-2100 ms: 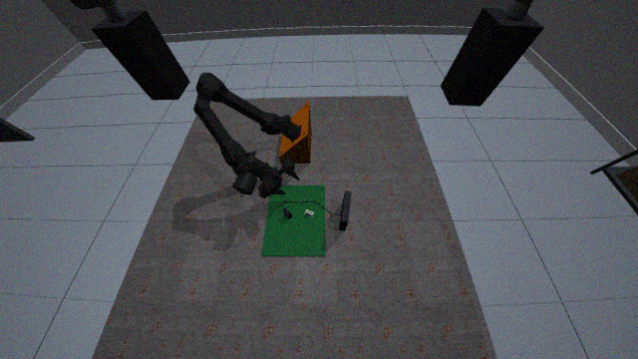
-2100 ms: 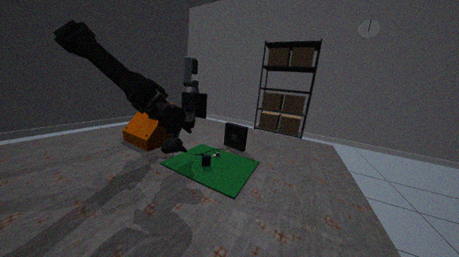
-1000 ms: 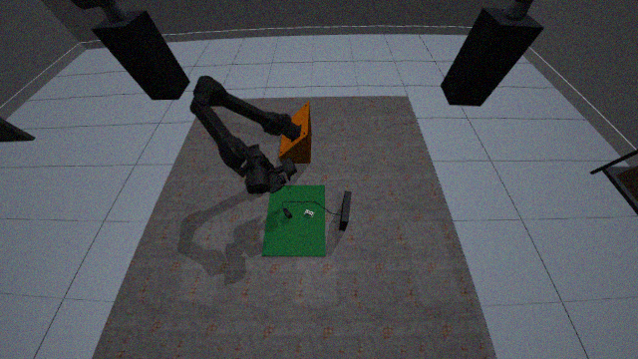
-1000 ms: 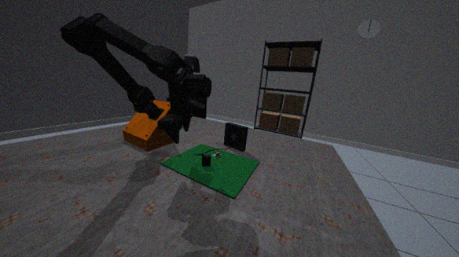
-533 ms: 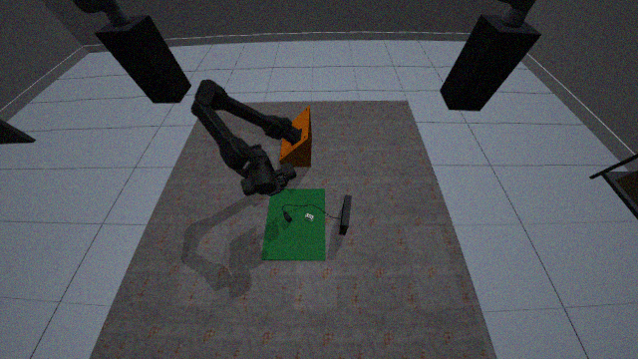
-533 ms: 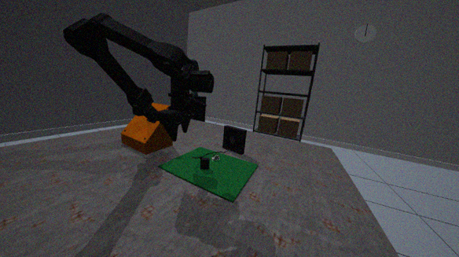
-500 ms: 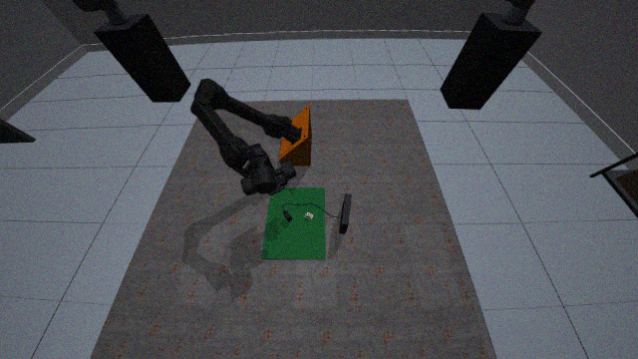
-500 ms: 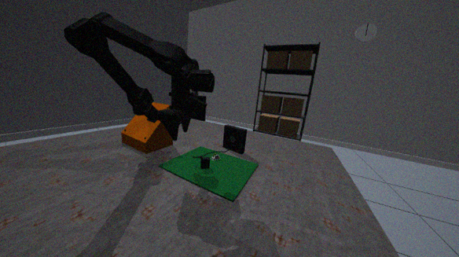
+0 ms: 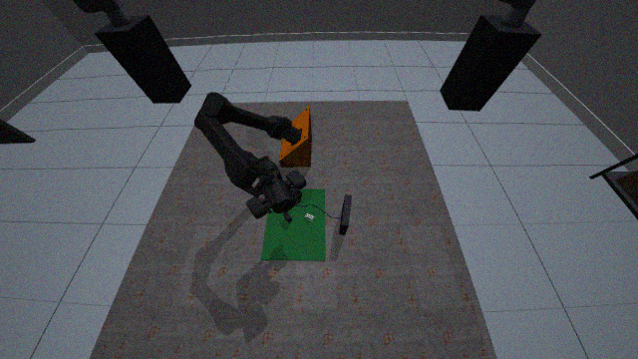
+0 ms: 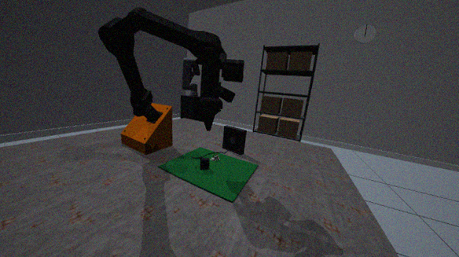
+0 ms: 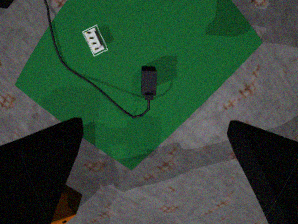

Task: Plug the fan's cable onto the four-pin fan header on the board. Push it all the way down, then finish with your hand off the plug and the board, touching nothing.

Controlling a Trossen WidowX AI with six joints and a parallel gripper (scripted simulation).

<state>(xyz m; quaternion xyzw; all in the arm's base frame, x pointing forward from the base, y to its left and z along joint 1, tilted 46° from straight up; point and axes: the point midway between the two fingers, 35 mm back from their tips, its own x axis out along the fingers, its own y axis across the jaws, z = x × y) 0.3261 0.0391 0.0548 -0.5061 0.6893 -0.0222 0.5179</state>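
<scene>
My gripper tip is now 14 cm above the black plug. The rest, counted from my gripper tip: white four-pin header 16 cm below, 8 cm to the left, 1 cm behind; green board 18 cm below, 3 cm to the left, 1 cm ahead; black fan 22 cm to the left, 10 cm below, 1 cm behind.
</scene>
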